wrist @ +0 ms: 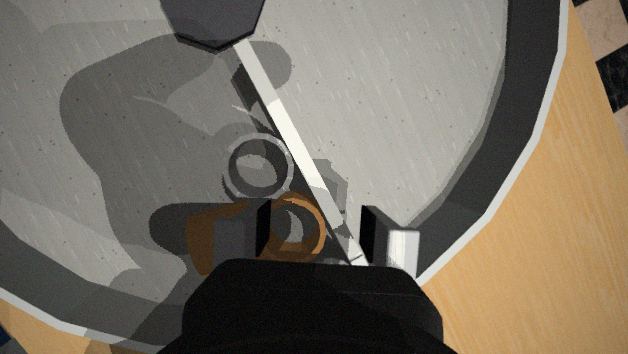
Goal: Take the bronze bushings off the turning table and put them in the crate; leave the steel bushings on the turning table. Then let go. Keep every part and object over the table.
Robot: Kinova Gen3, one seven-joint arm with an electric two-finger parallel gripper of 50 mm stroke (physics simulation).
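Places are measured from the arm's base along level axes (x ahead, y up, z right), in millimetres.
Pixels of known places: gripper, fingertip midpoint: [315, 222].
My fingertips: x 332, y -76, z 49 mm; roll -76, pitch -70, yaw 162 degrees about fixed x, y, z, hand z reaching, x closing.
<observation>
Behind a point stands the place of what it marks.
A bronze bushing [321, 225] {x 329, y -76, z 52 mm} shows its round open end between the fingers, on the turning table [400, 100] {x 383, y -115, z 127 mm}. More bronze surface [197, 245] {x 338, y -80, z -17 mm} shows left of and behind the left finger; I cannot tell whether it is a separate bushing. A steel bushing [291, 167] {x 365, y -79, z 45 mm} stands upright just above the bronze ring in the view, close beside the pale bar. My gripper [315, 222] {x 332, y -76, z 49 mm} is open, with the left finger at the bronze ring's left side and the right finger beyond the bar. The gripper body hides what lies below. The crate cannot be made out.
A pale straight bar [295, 145] {x 376, y -75, z 51 mm} runs from the dark hub [215, 22] {x 459, y -107, z 27 mm} down between the fingers. The turning table has a dark rim [530, 75] {x 377, y -93, z 208 mm}. Wooden table top [540, 225] {x 238, y -168, z 253 mm} shows at the right, and a small blue patch [4, 336] {x 288, y -164, z -232 mm} at the lower left.
</observation>
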